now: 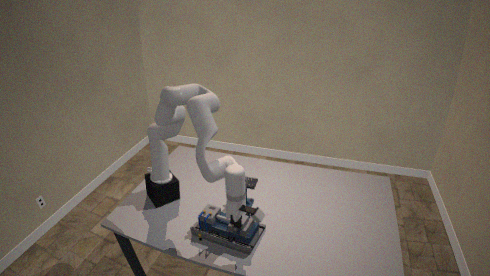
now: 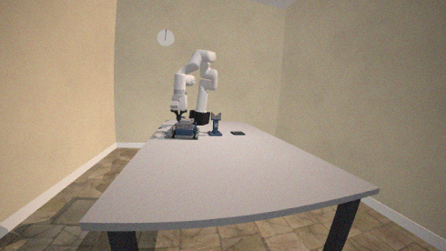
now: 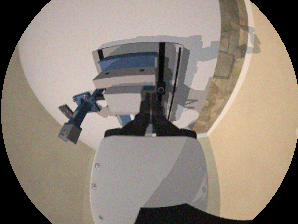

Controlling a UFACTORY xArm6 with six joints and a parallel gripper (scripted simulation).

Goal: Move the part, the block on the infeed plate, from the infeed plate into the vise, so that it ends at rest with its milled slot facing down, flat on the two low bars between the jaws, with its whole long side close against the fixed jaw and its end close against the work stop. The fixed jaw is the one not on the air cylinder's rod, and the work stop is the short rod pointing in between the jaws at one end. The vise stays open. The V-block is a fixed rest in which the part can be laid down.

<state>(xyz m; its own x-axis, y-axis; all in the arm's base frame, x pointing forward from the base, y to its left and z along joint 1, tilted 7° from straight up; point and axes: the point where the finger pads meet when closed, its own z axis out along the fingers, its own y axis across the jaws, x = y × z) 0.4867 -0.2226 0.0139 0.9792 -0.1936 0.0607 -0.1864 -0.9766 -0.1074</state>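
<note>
Right now the part is 10 mm ahead of my hand, 40 mm to the left of it and 30 mm below it. From my hand the other things lie so: vise 60 mm behind, 60 mm to the left, 80 mm below; dark infeed plate 60 mm behind, 450 mm to the left, 120 mm below.
</note>
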